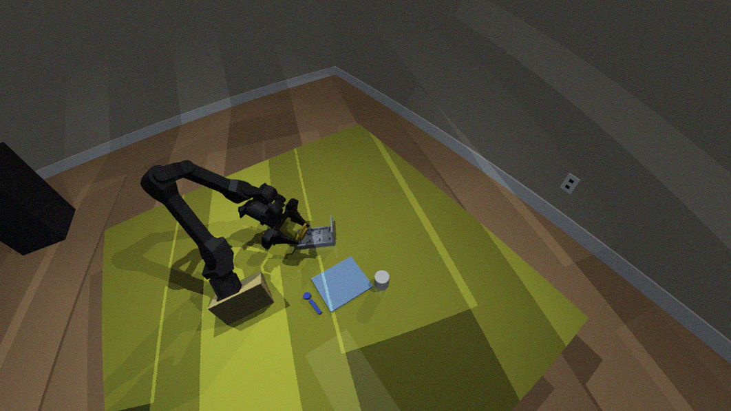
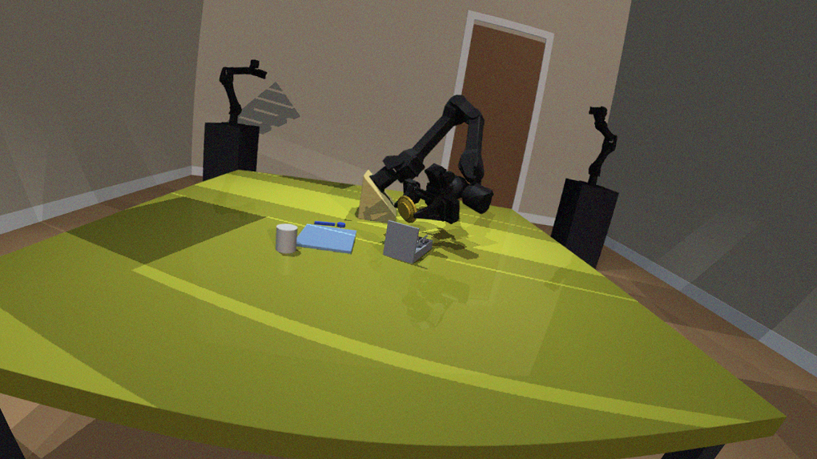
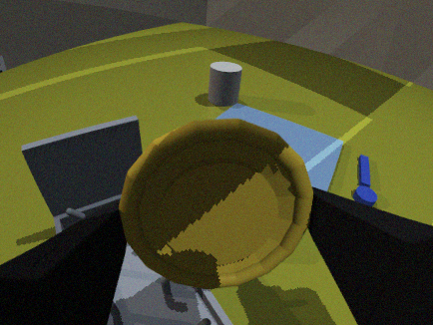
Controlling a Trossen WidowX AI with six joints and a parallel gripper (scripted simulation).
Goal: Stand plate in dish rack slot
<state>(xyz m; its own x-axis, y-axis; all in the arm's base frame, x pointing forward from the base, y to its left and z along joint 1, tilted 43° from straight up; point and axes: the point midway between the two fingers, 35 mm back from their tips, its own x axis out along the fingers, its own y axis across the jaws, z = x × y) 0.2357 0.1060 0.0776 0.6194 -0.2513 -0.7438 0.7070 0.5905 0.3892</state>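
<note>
My gripper tip is 40 mm short of the grey dish rack, 30 mm to the right of it and 60 mm above it. Also, from my gripper tip: yellow plate right at my gripper tip; then blue spoon 60 mm behind, 180 mm to the right, 80 mm below; then light blue mat 50 mm ahead, 170 mm to the right, 80 mm below.
</note>
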